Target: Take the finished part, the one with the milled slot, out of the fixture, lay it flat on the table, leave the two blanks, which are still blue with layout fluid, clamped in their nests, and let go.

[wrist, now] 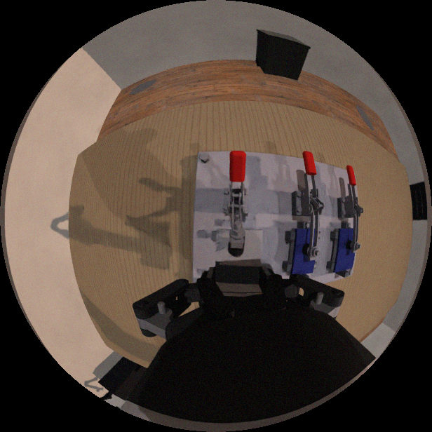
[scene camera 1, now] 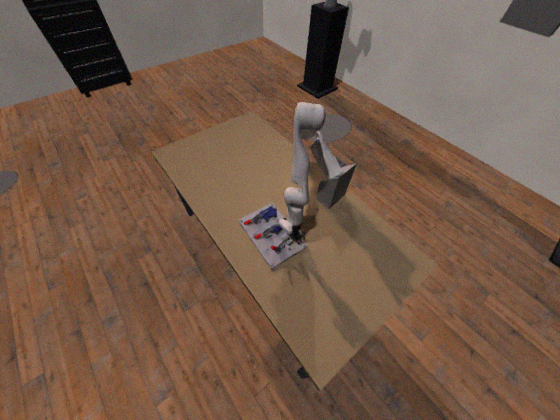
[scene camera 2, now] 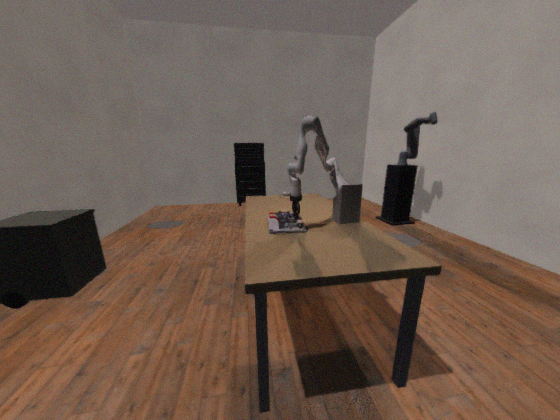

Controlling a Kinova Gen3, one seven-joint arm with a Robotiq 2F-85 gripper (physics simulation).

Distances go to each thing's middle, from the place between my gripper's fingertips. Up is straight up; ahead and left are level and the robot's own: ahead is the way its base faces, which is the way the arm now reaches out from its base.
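You'll find the fixture plate (scene camera 1: 263,245) 50 mm ahead of my hand, and it's 110 mm to the right of my hand and 60 mm below it.
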